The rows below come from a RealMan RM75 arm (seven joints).
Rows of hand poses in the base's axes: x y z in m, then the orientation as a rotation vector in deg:
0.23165, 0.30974, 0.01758, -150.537, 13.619, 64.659
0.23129, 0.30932, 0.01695, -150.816, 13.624, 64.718
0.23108, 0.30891, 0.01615, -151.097, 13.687, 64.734
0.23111, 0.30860, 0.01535, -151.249, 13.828, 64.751
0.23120, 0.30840, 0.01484, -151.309, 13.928, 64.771
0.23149, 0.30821, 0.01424, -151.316, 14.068, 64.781
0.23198, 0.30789, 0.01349, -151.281, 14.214, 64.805
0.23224, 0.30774, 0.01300, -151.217, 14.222, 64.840
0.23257, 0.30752, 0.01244, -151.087, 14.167, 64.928
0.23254, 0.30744, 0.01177, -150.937, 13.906, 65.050
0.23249, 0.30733, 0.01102, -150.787, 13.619, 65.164
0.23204, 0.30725, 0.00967, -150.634, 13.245, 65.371
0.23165, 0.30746, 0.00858, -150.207, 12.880, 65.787
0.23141, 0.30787, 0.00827, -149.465, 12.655, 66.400
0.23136, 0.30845, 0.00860, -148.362, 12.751, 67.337
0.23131, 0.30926, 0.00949, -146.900, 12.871, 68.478
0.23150, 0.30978, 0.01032, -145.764, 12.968, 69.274
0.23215, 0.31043, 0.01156, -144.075, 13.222, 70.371
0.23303, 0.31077, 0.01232, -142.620, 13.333, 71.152
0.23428, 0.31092, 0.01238, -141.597, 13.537, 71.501
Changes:
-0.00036, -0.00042, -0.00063, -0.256, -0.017, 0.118
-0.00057, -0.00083, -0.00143, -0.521, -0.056, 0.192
-0.00054, -0.00114, -0.00223, -0.703, -0.061, 0.170
-0.00045, -0.00134, -0.00274, -0.794, -0.050, 0.138
-0.00016, -0.00153, -0.00334, -0.850, -0.031, 0.060
0.00033, -0.00185, -0.00409, -0.876, 0.006, -0.034
0.00059, -0.00200, -0.00458, -0.833, 0.043, -0.056
0.00092, -0.00222, -0.00514, -0.727, 0.121, -0.052
0.00089, -0.00230, -0.00581, -0.544, 0.205, 0.074
0.00084, -0.00241, -0.00656, -0.350, 0.281, 0.214
0.00039, -0.00249, -0.00791, -0.150, 0.410, 0.427
0.00000, -0.00228, -0.00900, 0.222, 0.732, 0.580
-0.00024, -0.00187, -0.00931, 0.759, 1.264, 0.579
-0.00029, -0.00129, -0.00898, 1.401, 2.119, 0.327
-0.00034, -0.00048, -0.00809, 2.270, 3.195, -0.020
-0.00015, 0.00004, -0.00726, 2.962, 3.979, -0.311
0.00050, 0.00069, -0.00602, 3.967, 5.110, -0.826
0.00138, 0.00103, -0.00526, 4.909, 5.975, -1.241
0.00263, 0.00118, -0.00520, 5.586, 6.470, -1.659

